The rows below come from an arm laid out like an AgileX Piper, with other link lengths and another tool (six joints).
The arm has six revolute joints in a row. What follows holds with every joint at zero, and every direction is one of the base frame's.
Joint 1 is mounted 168.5 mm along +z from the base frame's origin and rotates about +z.
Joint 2 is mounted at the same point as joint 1 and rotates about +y.
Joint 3 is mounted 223.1 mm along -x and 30.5 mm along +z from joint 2 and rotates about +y.
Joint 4 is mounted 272.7 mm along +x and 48.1 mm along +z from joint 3 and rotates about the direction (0.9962, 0, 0.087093).
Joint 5 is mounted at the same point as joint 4 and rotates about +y.
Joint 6 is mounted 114.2 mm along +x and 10 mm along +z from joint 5 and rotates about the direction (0.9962, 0, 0.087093).
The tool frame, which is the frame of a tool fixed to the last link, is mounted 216.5 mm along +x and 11 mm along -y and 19.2 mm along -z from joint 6; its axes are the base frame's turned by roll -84.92, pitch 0.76 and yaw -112.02 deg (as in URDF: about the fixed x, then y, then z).
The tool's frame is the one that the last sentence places.
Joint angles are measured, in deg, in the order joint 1, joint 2, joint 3, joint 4, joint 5, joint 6. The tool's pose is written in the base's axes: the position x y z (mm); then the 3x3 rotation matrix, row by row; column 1 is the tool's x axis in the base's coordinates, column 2 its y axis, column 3 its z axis. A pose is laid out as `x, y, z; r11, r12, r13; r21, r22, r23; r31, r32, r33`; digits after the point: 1 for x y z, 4 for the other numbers.
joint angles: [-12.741 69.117 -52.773 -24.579 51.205 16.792]
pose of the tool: 311.4, -189.8, 72.1; -0.4818, -0.8462, 0.2277; -0.6658, 0.1846, -0.7230; 0.5697, -0.4999, -0.6523
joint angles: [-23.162 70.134 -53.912 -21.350 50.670 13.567]
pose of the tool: 283.0, -233.4, 69.6; -0.5746, -0.8087, 0.1257; -0.6067, 0.3178, -0.7286; 0.5493, -0.4949, -0.6733
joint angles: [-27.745 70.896 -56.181 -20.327 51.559 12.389]
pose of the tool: 270.3, -255.6, 77.6; -0.6211, -0.7797, 0.0790; -0.5657, 0.3764, -0.7337; 0.5424, -0.5004, -0.6749
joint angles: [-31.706 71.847 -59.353 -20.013 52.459 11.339]
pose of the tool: 261.1, -279.4, 91.9; -0.6616, -0.7486, 0.0440; -0.5198, 0.4156, -0.7464; 0.5404, -0.5166, -0.6641
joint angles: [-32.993 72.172 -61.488 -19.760 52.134 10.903]
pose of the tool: 265.6, -290.8, 105.6; -0.6851, -0.7265, 0.0523; -0.5001, 0.4169, -0.7590; 0.5296, -0.5462, -0.6490
